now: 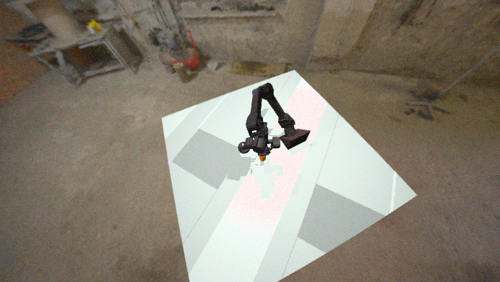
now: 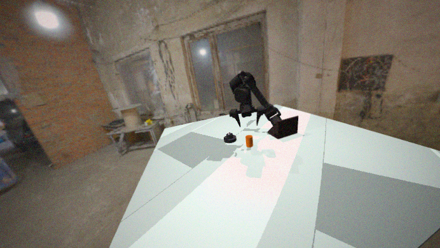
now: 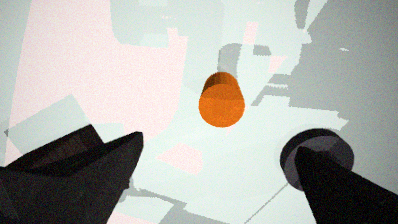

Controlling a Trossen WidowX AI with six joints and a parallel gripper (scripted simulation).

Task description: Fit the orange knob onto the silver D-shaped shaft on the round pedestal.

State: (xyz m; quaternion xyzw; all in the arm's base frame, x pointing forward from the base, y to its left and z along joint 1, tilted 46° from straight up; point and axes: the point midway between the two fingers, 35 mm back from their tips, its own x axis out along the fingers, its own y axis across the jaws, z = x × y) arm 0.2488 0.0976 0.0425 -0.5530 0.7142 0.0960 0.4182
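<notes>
Now: the orange knob 8 cm below my gripper tip. The rest, counted from my gripper tip: round pedestal (8 cm ahead, 13 cm to the right, 9 cm below).
</notes>
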